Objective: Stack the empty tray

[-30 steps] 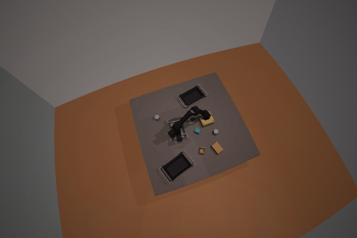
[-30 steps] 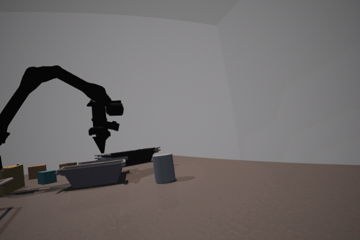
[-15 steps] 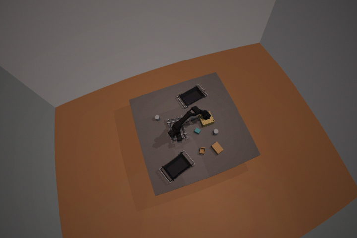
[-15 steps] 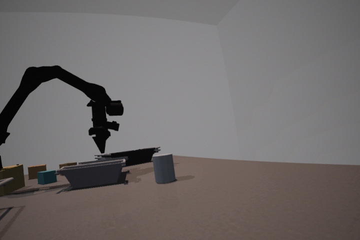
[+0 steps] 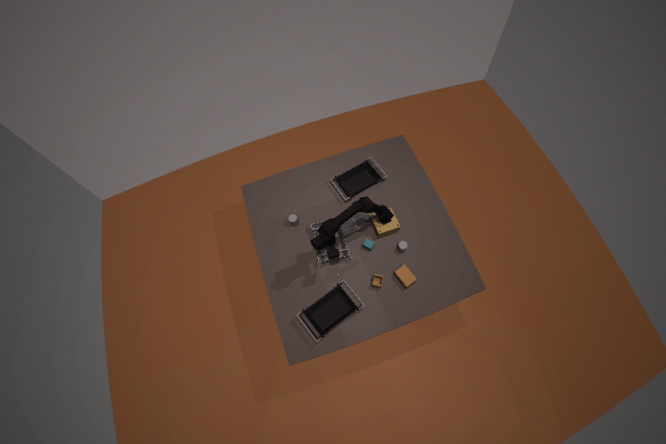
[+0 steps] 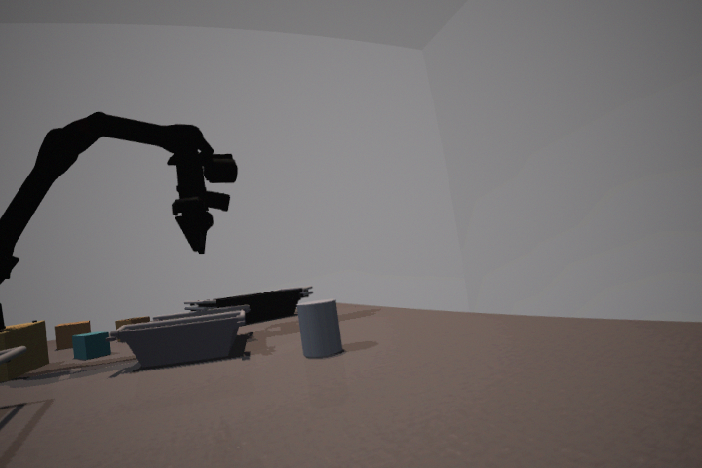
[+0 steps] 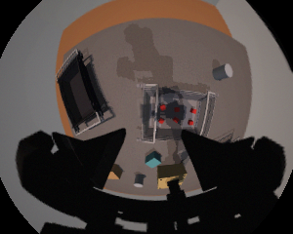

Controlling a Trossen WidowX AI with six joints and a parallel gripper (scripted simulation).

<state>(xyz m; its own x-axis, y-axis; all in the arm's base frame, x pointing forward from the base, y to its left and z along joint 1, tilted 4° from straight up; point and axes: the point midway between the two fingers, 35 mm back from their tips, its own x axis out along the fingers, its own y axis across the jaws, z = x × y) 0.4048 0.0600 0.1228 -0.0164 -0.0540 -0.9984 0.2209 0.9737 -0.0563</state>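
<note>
Now: the black tray 410 mm behind my gripper tip, 410 mm to the right of it and 140 mm below it. From my gripper tip the other things lie so: tan box: 170 mm behind, 270 mm to the left, 170 mm below; teal block: 230 mm behind, 30 mm to the left, 170 mm below; flat tan block: 330 mm behind, 320 mm to the left, 160 mm below.
</note>
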